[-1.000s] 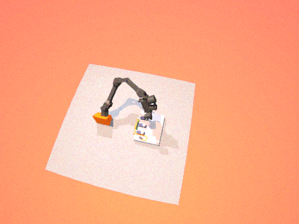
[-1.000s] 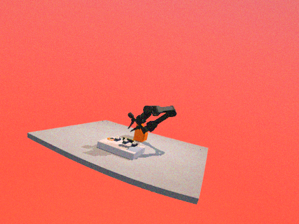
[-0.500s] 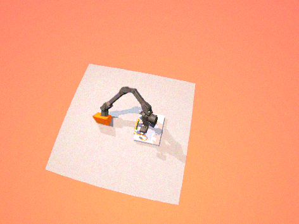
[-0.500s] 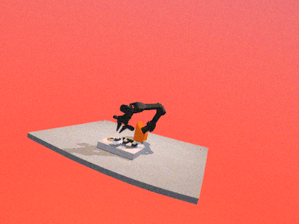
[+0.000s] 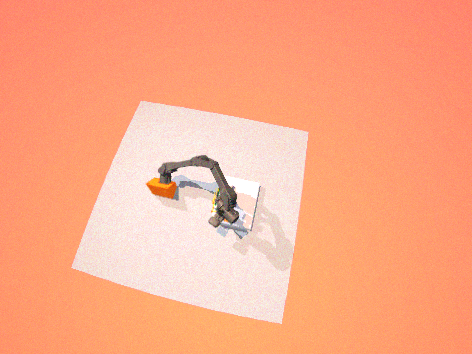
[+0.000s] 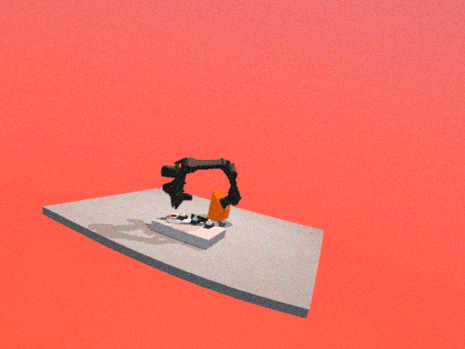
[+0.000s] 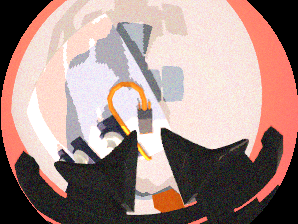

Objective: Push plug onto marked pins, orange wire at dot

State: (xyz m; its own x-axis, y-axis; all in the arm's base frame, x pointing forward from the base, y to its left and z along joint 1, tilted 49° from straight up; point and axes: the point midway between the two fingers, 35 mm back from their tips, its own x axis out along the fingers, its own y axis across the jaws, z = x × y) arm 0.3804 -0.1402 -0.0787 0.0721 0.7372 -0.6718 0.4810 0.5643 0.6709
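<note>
The dark servo lies 13 cm to the left of my gripper tip, 4 cm below it and 1 cm behind it.
</note>
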